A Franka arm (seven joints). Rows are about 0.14 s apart.
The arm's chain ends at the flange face. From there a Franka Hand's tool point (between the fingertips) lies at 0.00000 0.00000 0.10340 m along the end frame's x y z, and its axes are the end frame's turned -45 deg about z.
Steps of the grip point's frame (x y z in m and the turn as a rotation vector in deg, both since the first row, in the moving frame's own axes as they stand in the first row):
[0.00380, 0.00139, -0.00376, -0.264, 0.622, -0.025]
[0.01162, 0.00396, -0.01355, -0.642, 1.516, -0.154]
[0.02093, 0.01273, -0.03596, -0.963, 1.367, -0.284]
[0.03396, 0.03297, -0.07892, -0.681, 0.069, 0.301]
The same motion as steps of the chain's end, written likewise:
[0.00254, -0.00125, -0.00375, 0.253, 0.626, -0.025]
[0.00826, -0.00430, -0.01351, 0.618, 1.526, -0.154]
[0.02083, -0.00528, -0.03592, 0.286, 1.648, -0.284]
[0.04637, -0.00148, -0.07891, -0.433, 0.530, 0.301]

